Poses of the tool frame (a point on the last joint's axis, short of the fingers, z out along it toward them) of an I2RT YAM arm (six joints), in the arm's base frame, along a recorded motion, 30 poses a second.
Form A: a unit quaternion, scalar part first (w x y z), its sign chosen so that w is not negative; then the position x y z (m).
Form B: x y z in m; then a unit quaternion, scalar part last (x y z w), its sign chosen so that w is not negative. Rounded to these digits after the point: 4 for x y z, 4 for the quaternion.
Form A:
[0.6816 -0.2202 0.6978 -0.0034 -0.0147 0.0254 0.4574]
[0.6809 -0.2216 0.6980 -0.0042 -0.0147 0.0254 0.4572]
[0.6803 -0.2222 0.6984 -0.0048 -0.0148 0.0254 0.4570]
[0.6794 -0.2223 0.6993 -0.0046 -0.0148 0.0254 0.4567]
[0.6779 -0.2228 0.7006 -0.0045 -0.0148 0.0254 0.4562]
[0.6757 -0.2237 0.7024 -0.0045 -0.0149 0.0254 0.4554]
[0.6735 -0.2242 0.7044 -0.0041 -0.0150 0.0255 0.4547]
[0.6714 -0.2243 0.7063 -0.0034 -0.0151 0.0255 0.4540]
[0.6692 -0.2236 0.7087 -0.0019 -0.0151 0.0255 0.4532]
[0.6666 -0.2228 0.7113 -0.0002 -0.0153 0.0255 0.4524]
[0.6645 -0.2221 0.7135 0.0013 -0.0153 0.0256 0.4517]
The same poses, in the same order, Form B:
[-0.0147 0.0254 0.4574 -0.2202 0.6978 -0.0034 0.6816]
[-0.0147 0.0254 0.4572 -0.2216 0.6980 -0.0042 0.6809]
[-0.0148 0.0254 0.4570 -0.2222 0.6984 -0.0048 0.6803]
[-0.0148 0.0254 0.4567 -0.2223 0.6993 -0.0046 0.6794]
[-0.0148 0.0254 0.4562 -0.2228 0.7006 -0.0045 0.6779]
[-0.0149 0.0254 0.4554 -0.2237 0.7024 -0.0045 0.6757]
[-0.0150 0.0255 0.4547 -0.2242 0.7044 -0.0041 0.6735]
[-0.0151 0.0255 0.4540 -0.2243 0.7063 -0.0034 0.6714]
[-0.0151 0.0255 0.4532 -0.2236 0.7087 -0.0019 0.6692]
[-0.0153 0.0255 0.4524 -0.2228 0.7113 -0.0002 0.6666]
[-0.0153 0.0256 0.4517 -0.2221 0.7135 0.0013 0.6645]

